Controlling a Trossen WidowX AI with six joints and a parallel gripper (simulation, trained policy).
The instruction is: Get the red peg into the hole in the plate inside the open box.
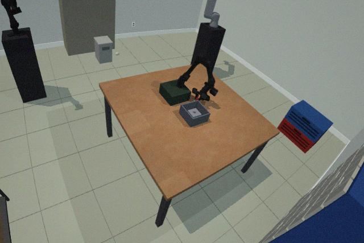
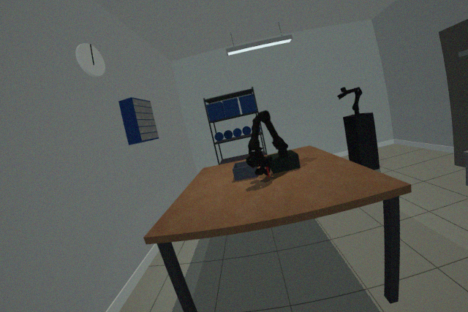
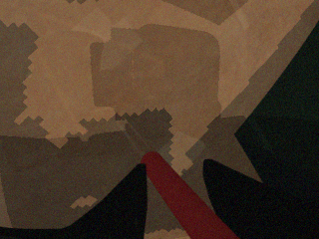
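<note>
The plate is 160 mm to the right of my gripper tip, 160 mm ahead of it and 20 mm above it. The rest, counted from my gripper tip: red peg 20 mm above, 10 mm to the left; then grey box 160 mm to the right, 160 mm ahead.
</note>
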